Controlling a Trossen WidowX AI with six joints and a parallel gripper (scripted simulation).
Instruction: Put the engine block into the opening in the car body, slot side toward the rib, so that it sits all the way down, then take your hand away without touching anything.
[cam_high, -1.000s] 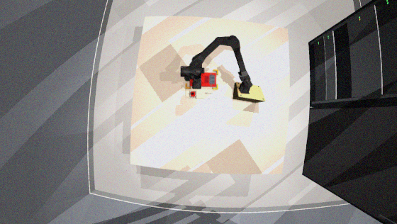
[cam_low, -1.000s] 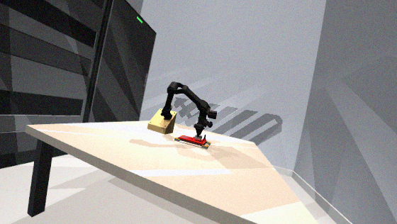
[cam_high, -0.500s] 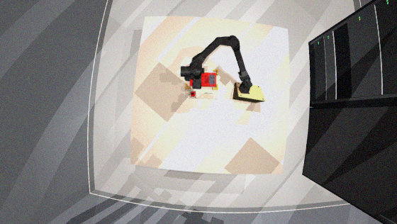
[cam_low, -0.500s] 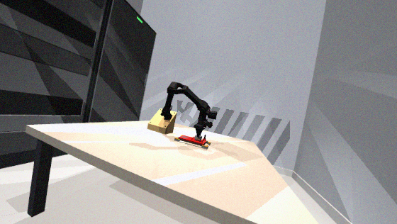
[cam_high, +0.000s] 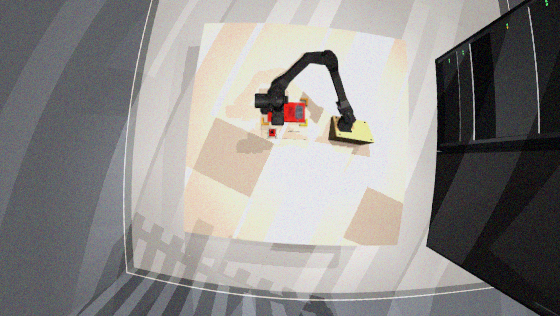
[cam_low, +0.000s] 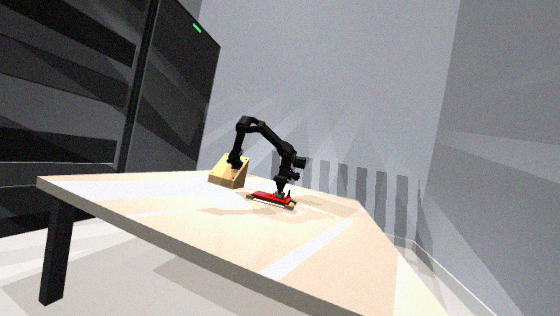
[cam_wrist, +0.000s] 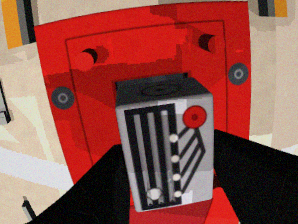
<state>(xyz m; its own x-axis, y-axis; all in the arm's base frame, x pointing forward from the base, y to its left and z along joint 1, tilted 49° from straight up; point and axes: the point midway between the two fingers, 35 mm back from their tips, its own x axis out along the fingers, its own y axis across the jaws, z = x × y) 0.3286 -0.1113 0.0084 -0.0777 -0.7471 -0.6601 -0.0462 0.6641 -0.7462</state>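
The engine block lies 1 cm below my gripper tip.
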